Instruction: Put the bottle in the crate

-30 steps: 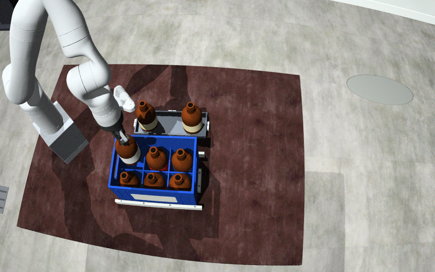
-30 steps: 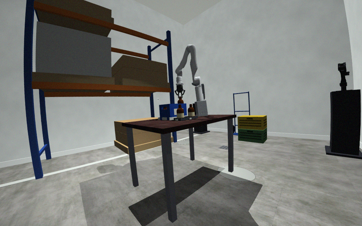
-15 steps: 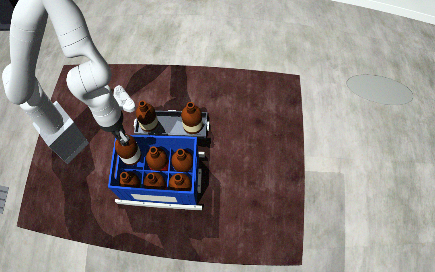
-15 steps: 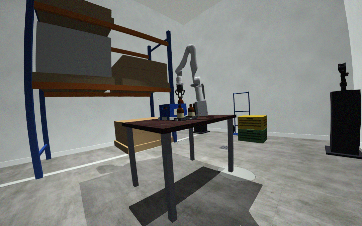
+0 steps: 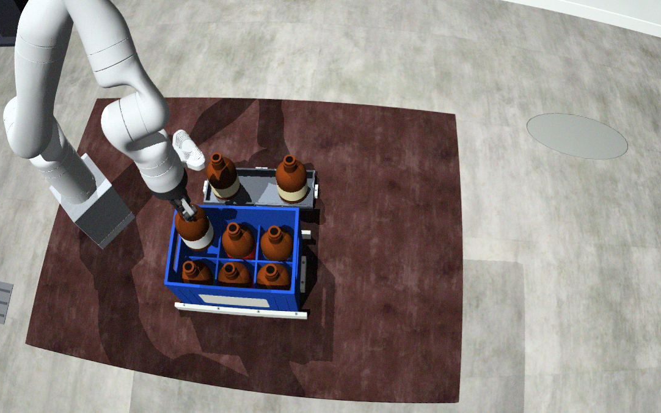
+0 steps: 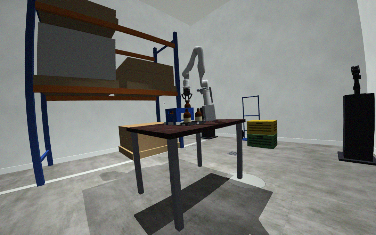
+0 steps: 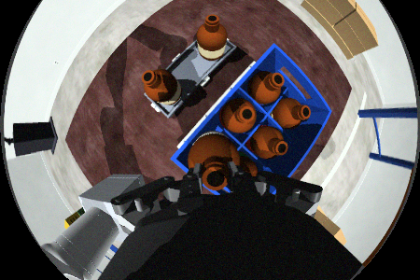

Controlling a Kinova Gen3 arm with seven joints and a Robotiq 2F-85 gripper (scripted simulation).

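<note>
Right now my hand is 70 mm above the brown bottle. From my hand the other things lie so: grey tray: 240 mm below, 190 mm to the left, 90 mm ahead; then crate: 170 mm below, 90 mm ahead, 30 mm to the right.
</note>
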